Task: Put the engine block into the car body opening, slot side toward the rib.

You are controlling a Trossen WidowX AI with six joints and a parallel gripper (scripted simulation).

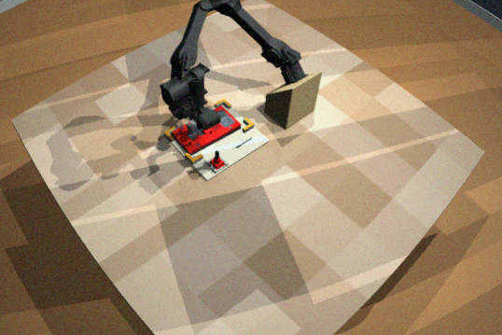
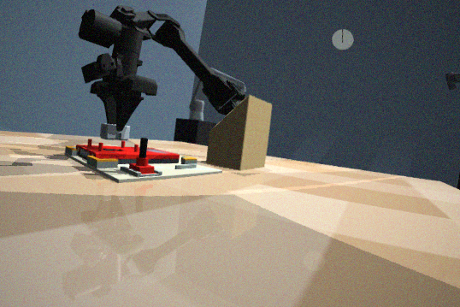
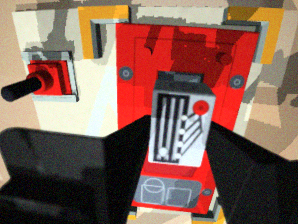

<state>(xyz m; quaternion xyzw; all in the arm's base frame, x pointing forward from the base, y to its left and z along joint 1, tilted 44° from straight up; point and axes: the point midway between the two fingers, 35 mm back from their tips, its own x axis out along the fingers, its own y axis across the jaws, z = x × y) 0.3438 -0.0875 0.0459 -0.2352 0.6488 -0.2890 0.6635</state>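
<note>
The engine block lies 1 cm below my gripper tip. Round my gripper tip: pale baseplate 5 cm below, 4 cm behind, 3 cm to the left.
</note>
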